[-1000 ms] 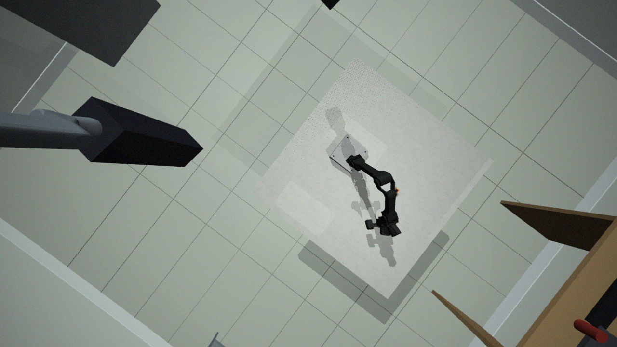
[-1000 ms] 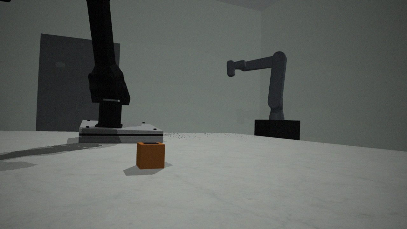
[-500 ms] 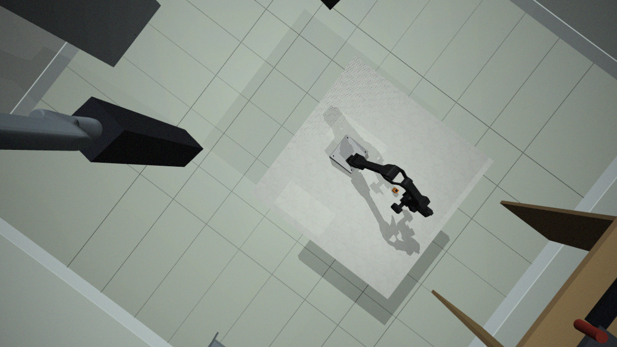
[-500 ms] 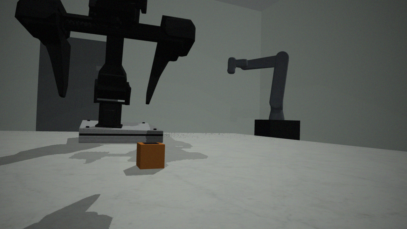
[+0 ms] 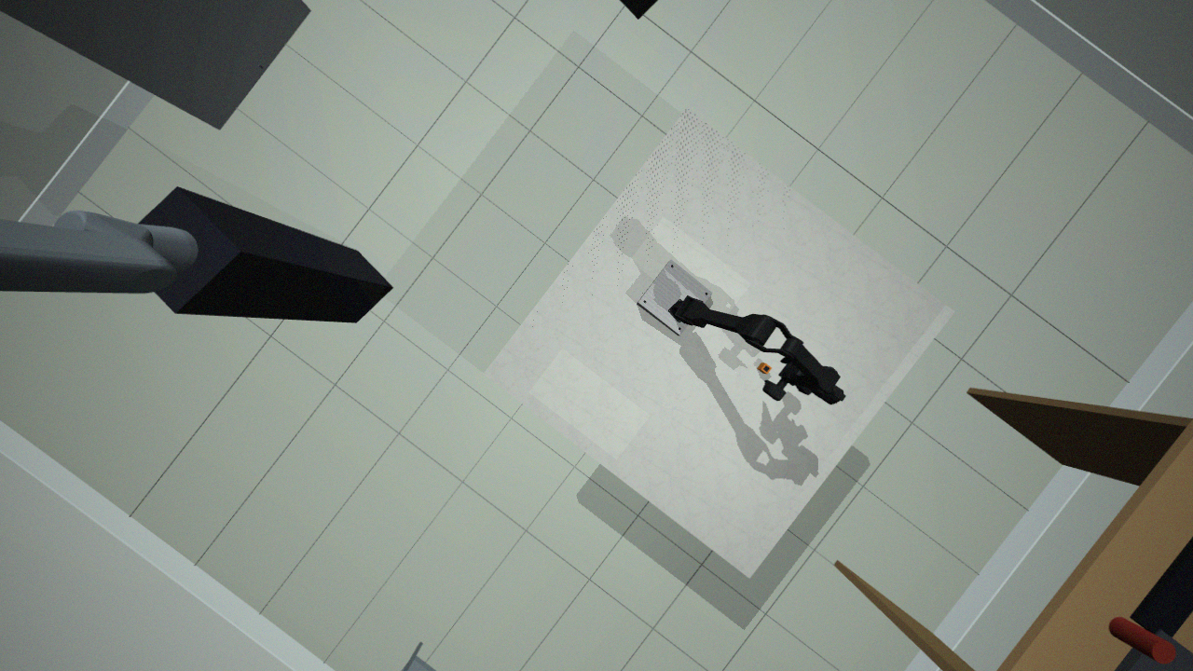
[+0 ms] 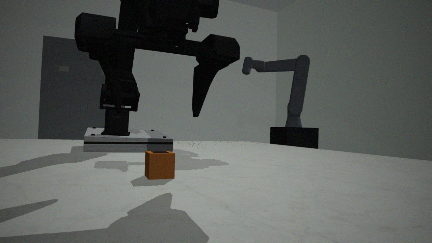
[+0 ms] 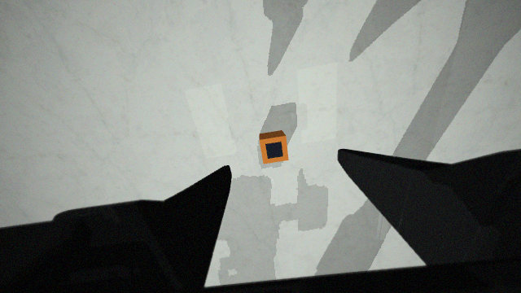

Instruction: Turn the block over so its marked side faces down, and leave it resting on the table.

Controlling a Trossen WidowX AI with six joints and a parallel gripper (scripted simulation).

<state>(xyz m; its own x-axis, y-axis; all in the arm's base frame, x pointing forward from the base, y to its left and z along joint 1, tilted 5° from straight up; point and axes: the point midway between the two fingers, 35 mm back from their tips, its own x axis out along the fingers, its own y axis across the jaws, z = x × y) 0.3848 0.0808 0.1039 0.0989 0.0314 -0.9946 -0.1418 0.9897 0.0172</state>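
The orange block is 10 mm behind my gripper tip and 50 mm below it.
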